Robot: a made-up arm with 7 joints.
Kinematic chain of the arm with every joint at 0, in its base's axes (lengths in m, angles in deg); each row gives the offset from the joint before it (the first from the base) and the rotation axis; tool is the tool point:
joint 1: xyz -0.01 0 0.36 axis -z
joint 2: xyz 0 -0.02 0.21 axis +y
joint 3: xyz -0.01 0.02 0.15 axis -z
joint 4: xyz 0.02 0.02 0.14 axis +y
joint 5: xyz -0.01 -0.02 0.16 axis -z
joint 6: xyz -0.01 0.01 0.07 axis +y
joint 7: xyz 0 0.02 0.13 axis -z
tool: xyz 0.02 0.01 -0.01
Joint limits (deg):
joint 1: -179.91..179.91
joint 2: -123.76..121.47
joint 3: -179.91..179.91
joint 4: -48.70..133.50
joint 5: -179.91..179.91
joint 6: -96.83..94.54
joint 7: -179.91..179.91
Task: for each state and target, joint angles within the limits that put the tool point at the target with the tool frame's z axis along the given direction. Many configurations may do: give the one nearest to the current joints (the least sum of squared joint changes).
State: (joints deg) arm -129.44 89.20 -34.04 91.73 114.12 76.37 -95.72
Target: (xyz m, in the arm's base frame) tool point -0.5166 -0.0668 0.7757 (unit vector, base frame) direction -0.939 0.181 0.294
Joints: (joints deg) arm -162.58 42.82 -60.74 65.23 149.28 48.16 -97.40
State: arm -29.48 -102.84 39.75 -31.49 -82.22 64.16 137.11
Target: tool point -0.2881 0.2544 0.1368 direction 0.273 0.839 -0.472
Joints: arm 26.01 -123.76 12.89 -27.65 -110.00 55.99 162.40
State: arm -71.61 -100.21 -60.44 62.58 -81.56 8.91 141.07
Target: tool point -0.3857 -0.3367 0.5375 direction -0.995 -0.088 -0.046
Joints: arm -85.94 -107.78 -73.37 82.78 -99.07 16.35 137.51
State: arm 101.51 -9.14 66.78 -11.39 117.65 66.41 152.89
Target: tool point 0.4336 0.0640 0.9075 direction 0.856 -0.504 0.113
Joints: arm 138.55 -48.78 102.01 -44.20 144.12 32.16 146.82
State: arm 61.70 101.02 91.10 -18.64 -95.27 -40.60 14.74
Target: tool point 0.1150 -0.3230 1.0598 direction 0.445 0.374 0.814
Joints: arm 80.07 43.82 111.62 3.00 -77.40 -67.96 17.63
